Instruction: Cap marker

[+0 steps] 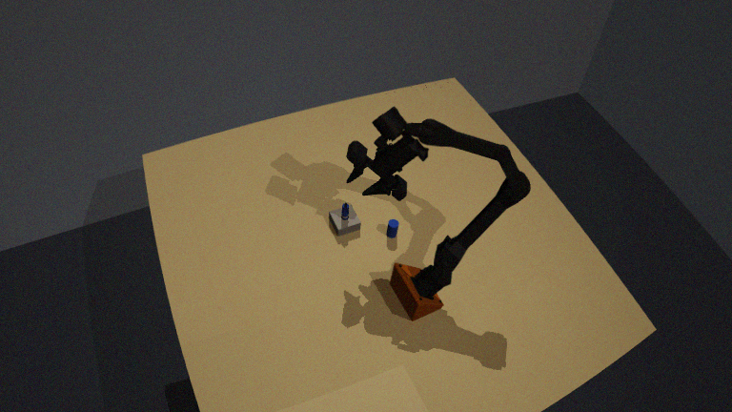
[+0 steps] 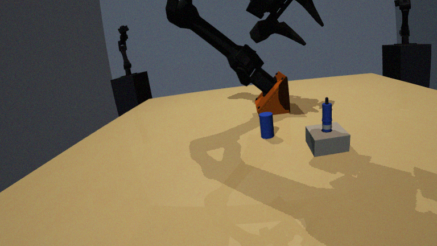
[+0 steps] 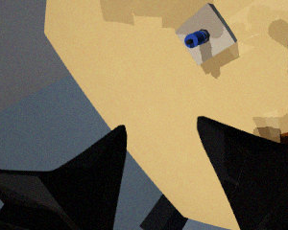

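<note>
My gripper tip is now 3 cm past the blue marker cap, 12 cm to the left of it and 18 cm above it. The rest, counted from my gripper tip: grey holder block: 5 cm ahead, 20 cm below.
</note>
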